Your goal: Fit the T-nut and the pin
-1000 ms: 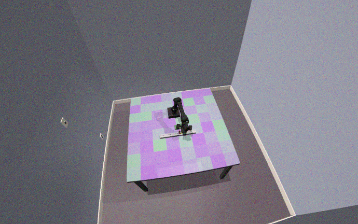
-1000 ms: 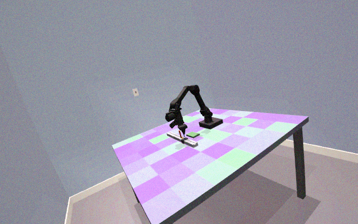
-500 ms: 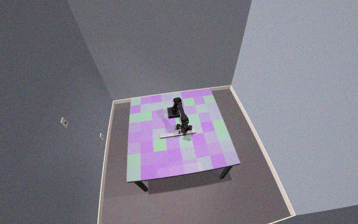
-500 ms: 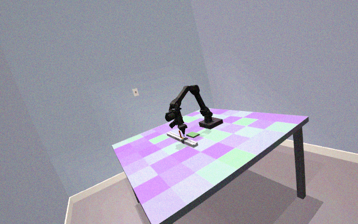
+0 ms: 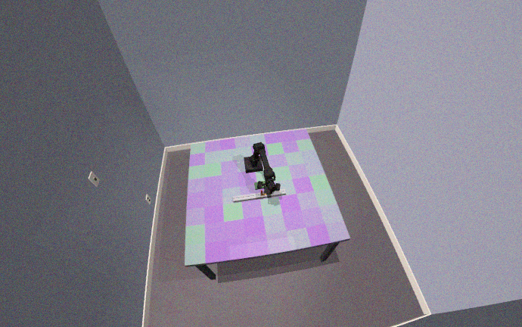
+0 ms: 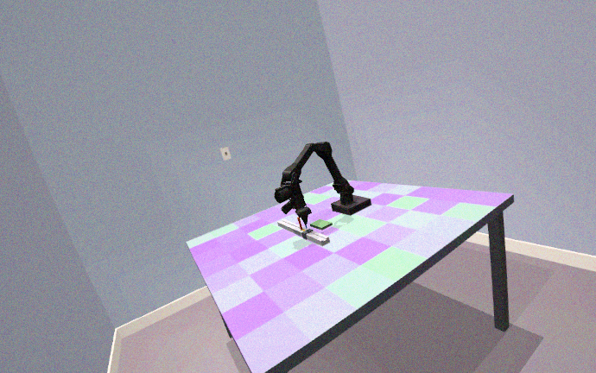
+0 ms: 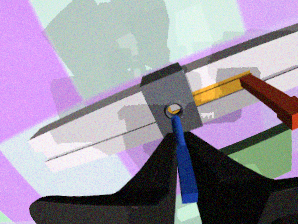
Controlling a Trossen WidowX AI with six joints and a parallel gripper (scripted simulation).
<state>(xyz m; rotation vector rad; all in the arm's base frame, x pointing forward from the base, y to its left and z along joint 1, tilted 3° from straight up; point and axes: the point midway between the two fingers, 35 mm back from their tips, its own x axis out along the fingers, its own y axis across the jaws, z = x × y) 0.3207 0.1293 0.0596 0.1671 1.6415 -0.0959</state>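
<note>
Right now my gripper tip is 120 mm past the green tray, 60 mm to the left of it and 60 mm above it. Round my gripper tip: blue pin right at my gripper tip.
</note>
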